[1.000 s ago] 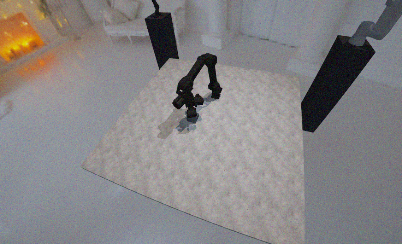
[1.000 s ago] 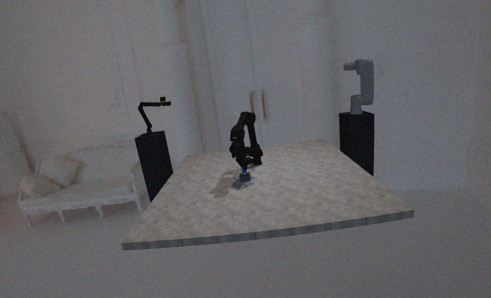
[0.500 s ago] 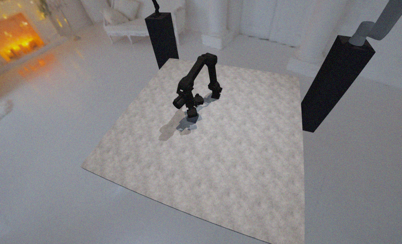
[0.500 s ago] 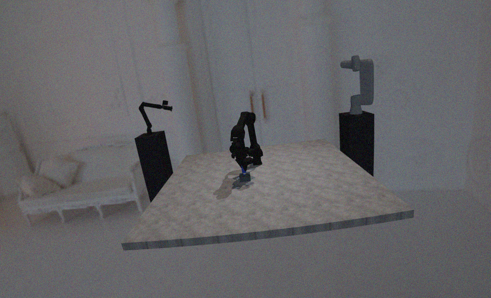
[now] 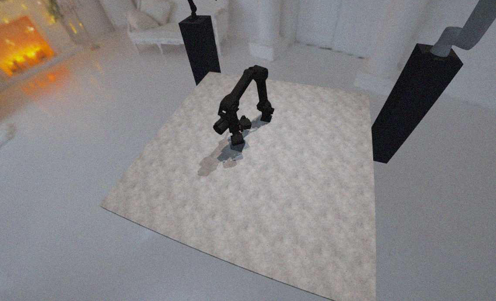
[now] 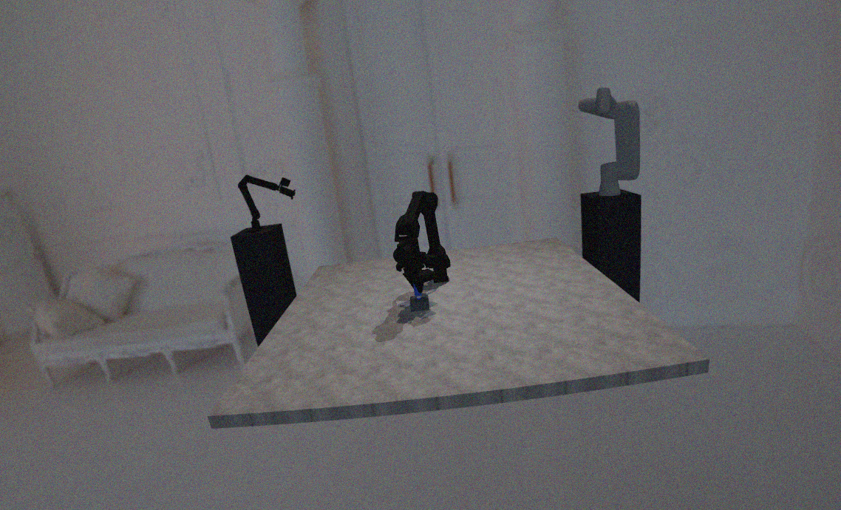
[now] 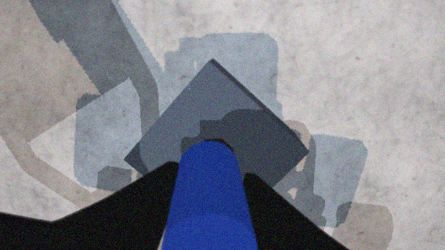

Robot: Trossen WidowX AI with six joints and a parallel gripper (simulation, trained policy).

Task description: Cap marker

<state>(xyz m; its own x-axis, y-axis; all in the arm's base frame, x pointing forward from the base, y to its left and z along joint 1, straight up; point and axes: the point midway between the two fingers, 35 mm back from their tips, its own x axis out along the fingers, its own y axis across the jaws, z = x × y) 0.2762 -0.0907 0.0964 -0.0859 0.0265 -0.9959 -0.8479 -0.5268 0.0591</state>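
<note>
Now: gripper tip 10 mm below the blue marker. Also, from my gripper tip: blue cap 10 mm above; grey holder block 50 mm below.
</note>
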